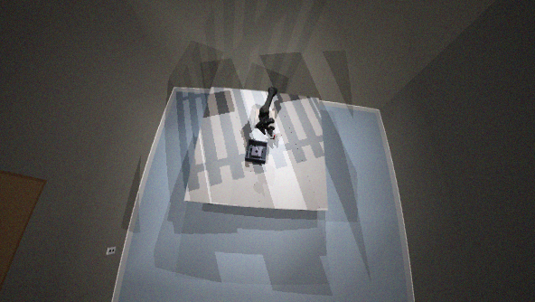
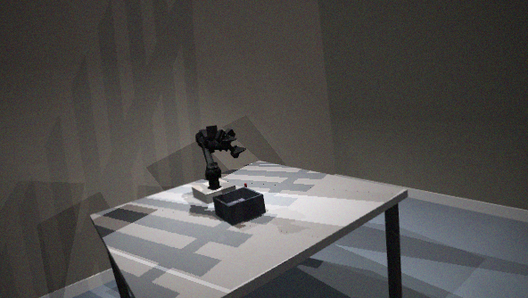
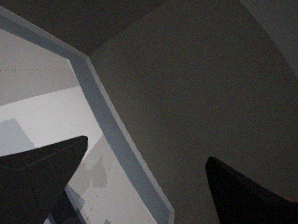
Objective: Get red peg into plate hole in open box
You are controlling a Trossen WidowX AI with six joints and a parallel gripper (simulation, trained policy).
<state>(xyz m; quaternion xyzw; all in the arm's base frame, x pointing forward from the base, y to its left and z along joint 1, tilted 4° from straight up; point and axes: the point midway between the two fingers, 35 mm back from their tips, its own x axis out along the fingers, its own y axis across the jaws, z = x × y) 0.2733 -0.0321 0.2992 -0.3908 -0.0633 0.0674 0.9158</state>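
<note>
Right now my gripper tip is 140 mm past the red peg, 100 mm to the right of it and 300 mm above it. Round my gripper tip: dark box: 10 mm ahead, 90 mm to the right, 320 mm below; grey plate: 10 mm ahead, 90 mm to the right, 300 mm below.
</note>
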